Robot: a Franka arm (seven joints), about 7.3 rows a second.
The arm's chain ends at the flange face. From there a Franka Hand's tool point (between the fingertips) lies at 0.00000 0.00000 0.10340 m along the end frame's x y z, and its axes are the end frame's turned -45 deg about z.
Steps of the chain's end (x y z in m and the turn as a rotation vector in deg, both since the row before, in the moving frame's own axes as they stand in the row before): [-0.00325, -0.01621, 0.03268, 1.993, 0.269, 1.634]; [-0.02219, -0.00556, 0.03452, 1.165, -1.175, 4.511]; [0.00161, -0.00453, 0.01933, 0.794, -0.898, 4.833]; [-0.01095, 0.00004, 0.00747, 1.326, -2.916, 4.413]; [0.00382, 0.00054, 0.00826, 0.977, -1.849, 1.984]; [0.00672, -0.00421, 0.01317, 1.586, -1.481, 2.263]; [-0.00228, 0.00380, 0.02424, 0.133, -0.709, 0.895]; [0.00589, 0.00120, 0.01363, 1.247, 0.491, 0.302]
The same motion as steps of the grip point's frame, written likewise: [0.01208, -0.01592, 0.03262, 1.219, 1.599, 1.634]; [-0.01165, -0.02261, 0.03448, 1.655, -0.007, 4.511]; [0.00430, -0.00423, 0.01931, 1.196, -0.074, 4.833]; [-0.00959, -0.01320, 0.00731, 3.000, -1.124, 4.413]; [0.00127, -0.00054, 0.00819, 1.998, -0.617, 1.984]; [0.00794, -0.00213, 0.01310, 2.169, 0.074, 2.263]; [-0.00503, -0.00001, 0.02423, 0.595, -0.407, 0.895]; [0.00554, 0.00405, 0.01360, 0.535, 1.229, 0.302]
